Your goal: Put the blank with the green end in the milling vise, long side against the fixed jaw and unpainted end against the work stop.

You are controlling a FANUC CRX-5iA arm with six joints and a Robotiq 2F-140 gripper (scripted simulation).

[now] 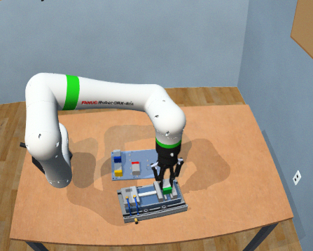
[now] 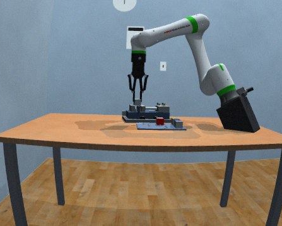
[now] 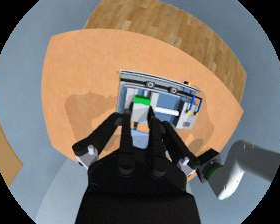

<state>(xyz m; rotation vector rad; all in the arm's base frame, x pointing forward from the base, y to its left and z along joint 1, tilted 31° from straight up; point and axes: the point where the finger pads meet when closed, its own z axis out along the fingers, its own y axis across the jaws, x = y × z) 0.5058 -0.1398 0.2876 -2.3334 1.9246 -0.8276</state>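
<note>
Now: hand 3 cm above the green-ended blank. Also, from my hand: hosed end block (16 cm behind, 1 cm to the right, 7 cm below); then grey jaw block (3 cm behind, 7 cm below); then fixed jaw (3 cm ahead, 1 cm to the left, 7 cm below).
</note>
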